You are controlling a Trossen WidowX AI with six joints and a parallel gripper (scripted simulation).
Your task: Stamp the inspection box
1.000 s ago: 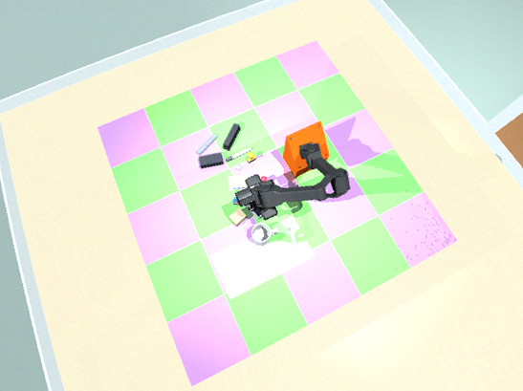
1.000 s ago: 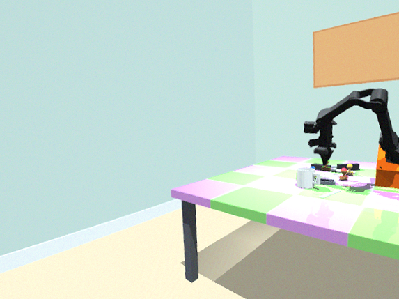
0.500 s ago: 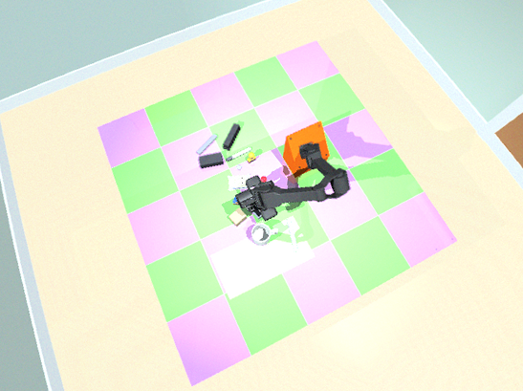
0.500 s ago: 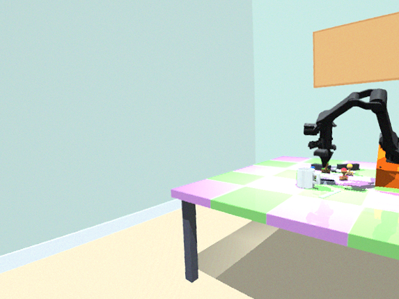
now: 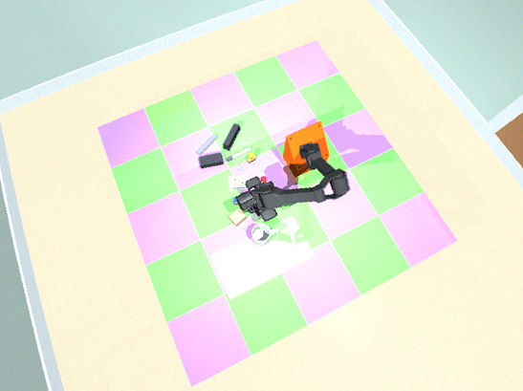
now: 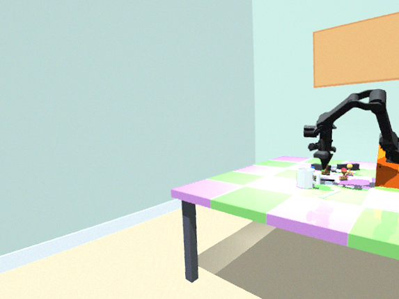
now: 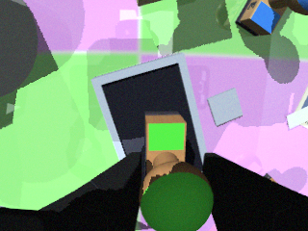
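My gripper tip is 70 mm above the dark ink pad and 10 mm past it. Round my gripper tip: white mug (130 mm to the left, 40 mm below, 30 mm ahead); then tan block (110 mm ahead, 50 mm below, 10 mm to the left); then blue-labelled stamp (90 mm ahead, 60 mm to the right, 50 mm below).
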